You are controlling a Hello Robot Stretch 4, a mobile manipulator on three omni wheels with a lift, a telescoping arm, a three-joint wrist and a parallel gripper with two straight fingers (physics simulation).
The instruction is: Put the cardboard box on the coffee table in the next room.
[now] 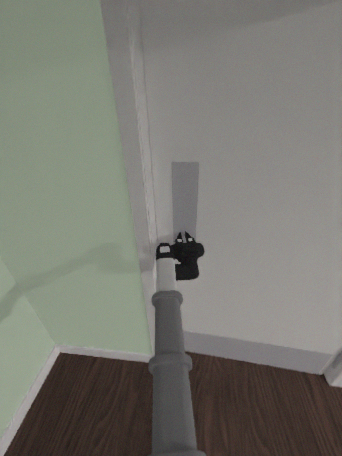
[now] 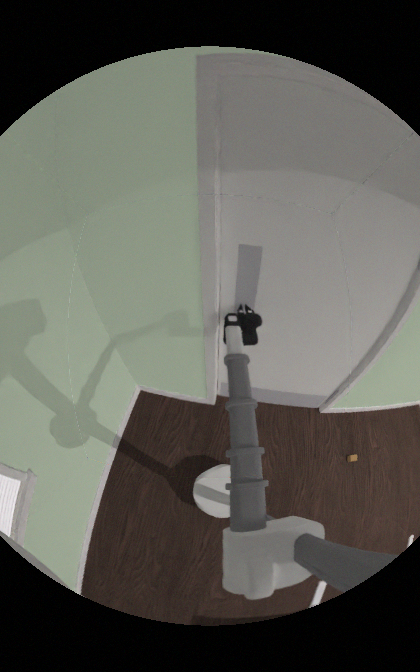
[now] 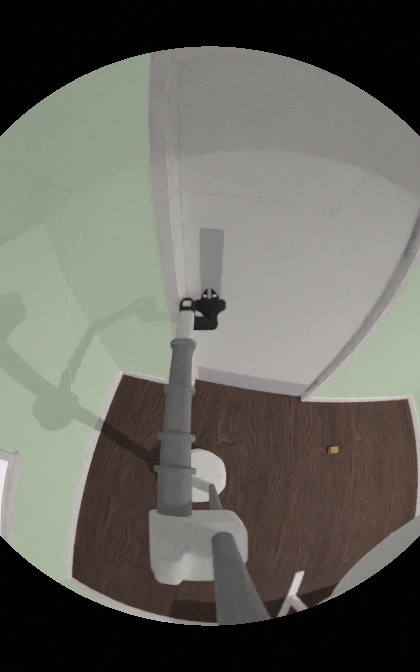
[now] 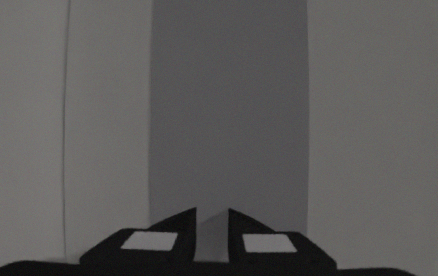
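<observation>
My gripper [image 1: 183,233] [image 2: 244,307] [image 3: 210,291] [image 4: 212,227] is slightly open, with a narrow empty gap between its two black fingers. It is at the end of the extended arm, in front of the lower part of a grey upright plate [image 1: 185,195] [image 2: 249,270] [image 3: 211,255] [image 4: 228,110] on a pale door [image 1: 270,150] [image 2: 300,290] [image 3: 280,280]. Whether the fingertips touch the plate is not clear. A small orange-brown block [image 2: 352,458] [image 3: 333,449] lies on the floor to the right; it is too small to tell if it is the cardboard box. The coffee table does not show.
A green wall [image 1: 60,150] [image 2: 140,260] [image 3: 100,240] stands close left of the door and arm. A round white piece [image 2: 211,492] [image 3: 212,475] is low beside the arm. White thin bars [image 2: 318,595] [image 3: 296,585] show at the lower right. The floor [image 1: 260,400] is dark wood.
</observation>
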